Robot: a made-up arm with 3 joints.
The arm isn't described. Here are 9 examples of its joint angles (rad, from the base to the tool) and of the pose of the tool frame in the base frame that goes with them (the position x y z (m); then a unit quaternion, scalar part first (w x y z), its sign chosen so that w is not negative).
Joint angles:
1: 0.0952 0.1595 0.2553
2: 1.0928 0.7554 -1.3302
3: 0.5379 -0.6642 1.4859
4: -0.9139 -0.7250 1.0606
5: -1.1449 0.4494 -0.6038
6: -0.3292 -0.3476 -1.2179
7: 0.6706 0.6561 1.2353
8: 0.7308 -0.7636 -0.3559
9: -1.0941 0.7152 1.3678
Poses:
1: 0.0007 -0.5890 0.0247 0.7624 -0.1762 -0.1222 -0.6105
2: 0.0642 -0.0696 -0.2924 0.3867 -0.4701 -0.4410 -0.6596
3: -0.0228 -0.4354 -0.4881 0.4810 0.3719 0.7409 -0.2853
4: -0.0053 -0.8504 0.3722 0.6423 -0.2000 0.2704 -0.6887
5: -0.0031 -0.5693 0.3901 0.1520 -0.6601 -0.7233 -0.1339
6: -0.0986 -0.5469 -0.1346 0.5039 -0.6541 -0.4948 -0.2709
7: -0.0247 -0.6402 -0.1380 0.7235 0.3460 0.1551 -0.5768
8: -0.0613 -0.1797 -0.1904 0.8912 0.0032 0.2006 -0.4067
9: -0.0282 -0.4624 0.7434 0.7524 -0.3086 -0.3233 -0.4838
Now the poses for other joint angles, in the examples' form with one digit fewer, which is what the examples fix.
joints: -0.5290 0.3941 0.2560
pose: -0.014 -0.599 0.319 0.630 -0.402 -0.411 -0.521
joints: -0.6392 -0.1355 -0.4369
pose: -0.027 -0.604 0.160 0.548 -0.606 -0.411 -0.404
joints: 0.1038 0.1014 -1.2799
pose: -0.024 -0.445 -0.255 0.436 -0.583 -0.569 -0.382
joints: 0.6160 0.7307 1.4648
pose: -0.025 -0.696 -0.125 0.721 0.395 0.176 -0.542
